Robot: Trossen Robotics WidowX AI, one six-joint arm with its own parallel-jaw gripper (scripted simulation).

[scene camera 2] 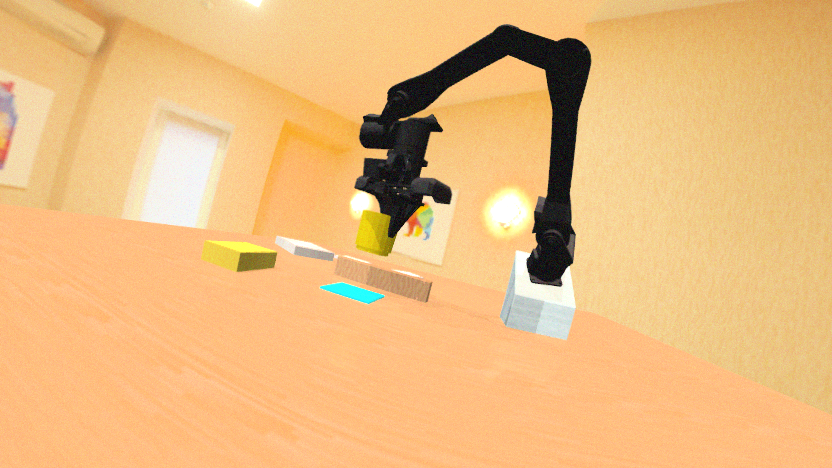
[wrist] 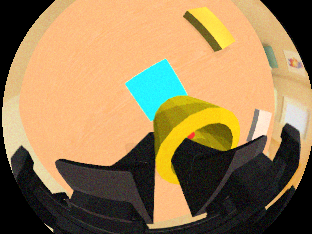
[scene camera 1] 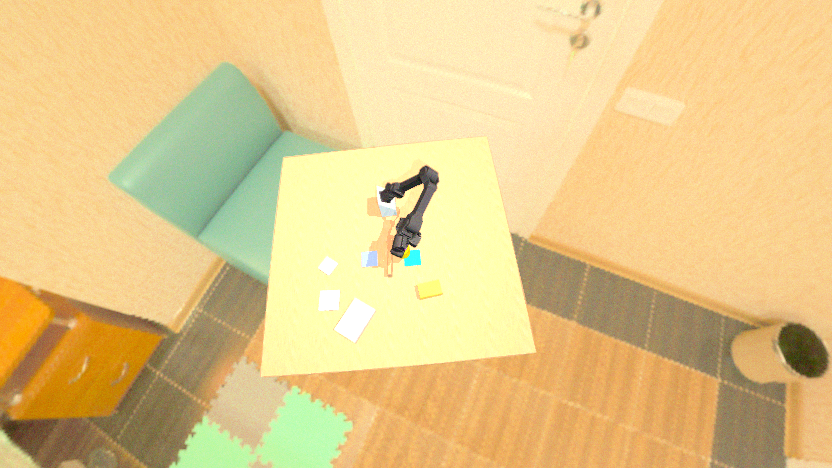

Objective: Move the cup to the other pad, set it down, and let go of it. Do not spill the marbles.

Labels:
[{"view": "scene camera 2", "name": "gripper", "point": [387, 236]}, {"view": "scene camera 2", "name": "yellow cup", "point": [372, 237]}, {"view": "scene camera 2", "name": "white slab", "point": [300, 248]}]

